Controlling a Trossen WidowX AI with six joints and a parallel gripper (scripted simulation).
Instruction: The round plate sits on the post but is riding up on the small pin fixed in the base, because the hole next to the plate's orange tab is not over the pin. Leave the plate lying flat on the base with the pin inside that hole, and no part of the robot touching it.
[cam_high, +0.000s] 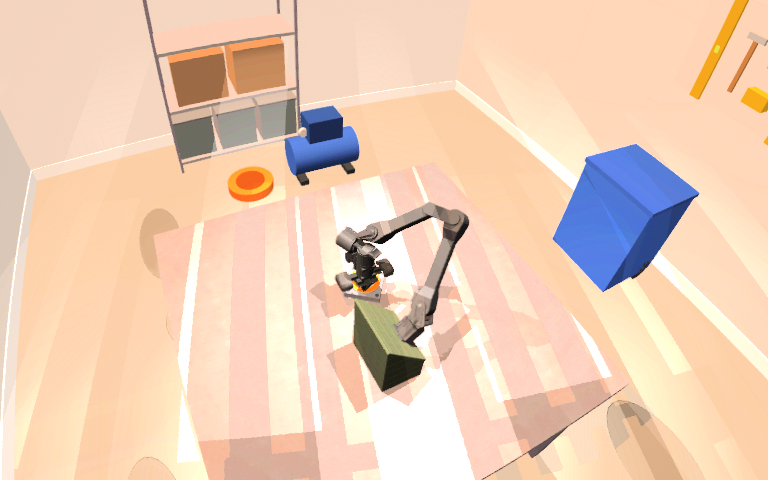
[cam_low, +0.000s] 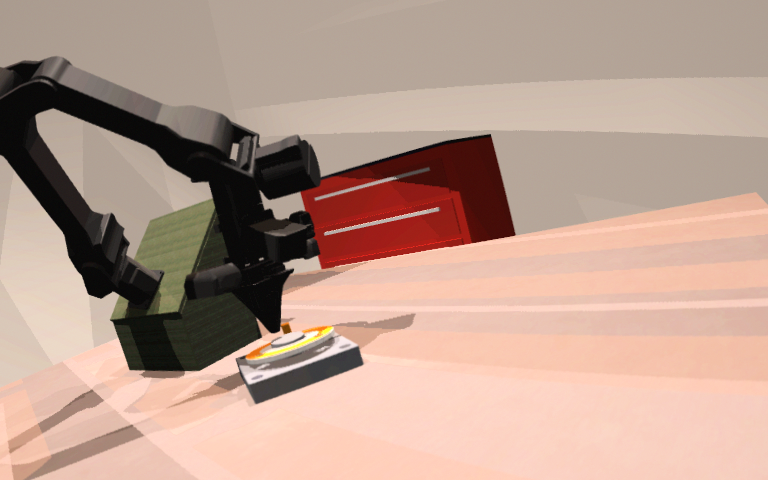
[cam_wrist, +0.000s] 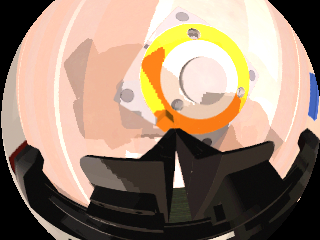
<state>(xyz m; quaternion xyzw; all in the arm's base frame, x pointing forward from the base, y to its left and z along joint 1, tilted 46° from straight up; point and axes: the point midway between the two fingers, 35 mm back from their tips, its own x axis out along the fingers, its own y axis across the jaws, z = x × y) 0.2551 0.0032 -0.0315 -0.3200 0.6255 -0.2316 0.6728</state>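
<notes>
Now: the grey square base 50 mm ahead of my gripper tip, 20 mm to the right of it and 20 mm below it.
</notes>
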